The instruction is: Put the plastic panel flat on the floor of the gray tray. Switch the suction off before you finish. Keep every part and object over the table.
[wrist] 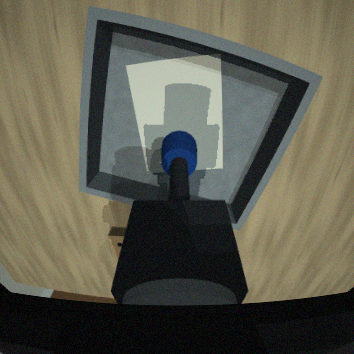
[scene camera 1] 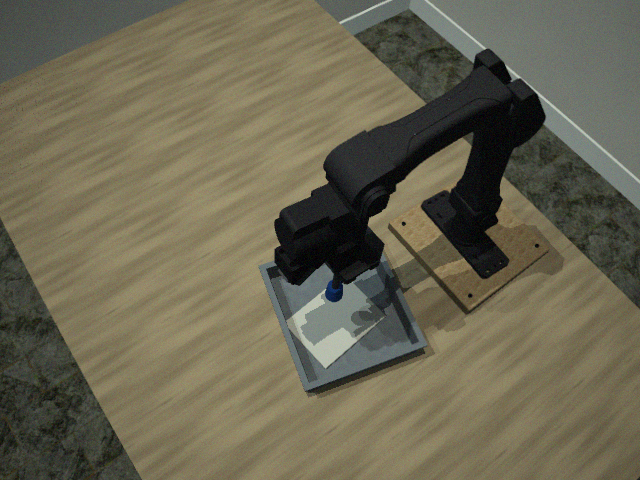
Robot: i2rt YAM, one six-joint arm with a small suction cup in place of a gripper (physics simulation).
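Seen in the pictures: hand, its tool point: (wrist: 178, 146) (scene camera 1: 333, 294); arm's base, origin of its link: (scene camera 1: 463, 234).
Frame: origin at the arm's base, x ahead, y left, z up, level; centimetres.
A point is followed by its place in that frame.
The gray tray (scene camera 1: 289, 339) {x 41.1, y 0.9, z 3.1 cm} (wrist: 86, 115) {x 32.5, y 11.4, z 3.1 cm} stands on the table. The white plastic panel (scene camera 1: 330, 347) {x 35.0, y 4.9, z -1.0 cm} (wrist: 145, 82) {x 35.8, y 5.1, z -1.1 cm} lies inside it, turned at an angle to the tray walls. One corner of the panel reaches the foot of a tray wall or overlaps it; I cannot tell whether that corner is slightly raised. My blue suction cup (scene camera 1: 333, 294) (wrist: 179, 150) is off and holds nothing. It hangs over the panel, apart from it, toward the panel edge nearer the arm's base. The arm hides part of the tray's back in the scene view.
The arm's base stands on a wooden board (scene camera 1: 413, 235) {x 8.9, y -5.0, z 0.4 cm} (wrist: 114, 244) {x 7.4, y 12.1, z 0.5 cm} to the right of the tray in the scene view, with a narrow gap between board and tray. The table's edges show at left and right there. Arm shadows fall across the panel and tray.
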